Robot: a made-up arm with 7 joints.
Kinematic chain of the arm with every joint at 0, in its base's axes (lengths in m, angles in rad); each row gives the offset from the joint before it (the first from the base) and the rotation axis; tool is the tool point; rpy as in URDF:
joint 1: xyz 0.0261 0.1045 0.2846 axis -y
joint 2: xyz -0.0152 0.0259 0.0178 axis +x
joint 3: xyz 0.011 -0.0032 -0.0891 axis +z
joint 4: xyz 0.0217 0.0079 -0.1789 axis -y
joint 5: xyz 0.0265 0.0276 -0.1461 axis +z
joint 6: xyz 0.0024 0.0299 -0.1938 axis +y
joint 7: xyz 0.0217 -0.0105 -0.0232 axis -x
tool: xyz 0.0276 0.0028 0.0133 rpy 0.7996 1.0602 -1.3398
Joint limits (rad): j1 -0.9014..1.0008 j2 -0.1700..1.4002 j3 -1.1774..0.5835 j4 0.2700..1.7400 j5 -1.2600..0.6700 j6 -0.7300..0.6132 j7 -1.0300..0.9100
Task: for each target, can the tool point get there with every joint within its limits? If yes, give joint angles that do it. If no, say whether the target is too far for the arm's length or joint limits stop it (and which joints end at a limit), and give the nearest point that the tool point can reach.
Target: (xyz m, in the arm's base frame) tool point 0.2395 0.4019 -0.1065
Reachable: yes | joints -0.3468 0.5156 0.1794 0.9293 -0.6677 -0.1512 0.3197
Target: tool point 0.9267 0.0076 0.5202
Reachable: no: too far | nearest point 0.5894 0.0441 0.3461 | short by 0.381 m
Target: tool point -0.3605 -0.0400 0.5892
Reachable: no: joint limits stop it (at a limit: joint 1, joint 2, joint 3, joint 4, joint 7) | nearest point -0.0424 0.3036 0.6181 | short by 0.469 m
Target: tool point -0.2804 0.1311 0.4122
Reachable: no: joint limits stop it (at a limit: joint 1, joint 2, joint 3, joint 4, joint 6, joint 7) | nearest point -0.0453 0.3138 0.5979 | short by 0.351 m
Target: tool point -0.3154 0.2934 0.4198
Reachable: no: joint limits stop it (at a limit: joint 1, joint 2, joint 3, joint 4, joint 6, joint 7) | nearest point -0.0573 0.3385 0.5994 | short by 0.318 m
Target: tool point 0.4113 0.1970 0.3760
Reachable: yes | joints 0.5945 0.3975 -0.1397 1.6116 -0.1612 -0.0214 0.5641
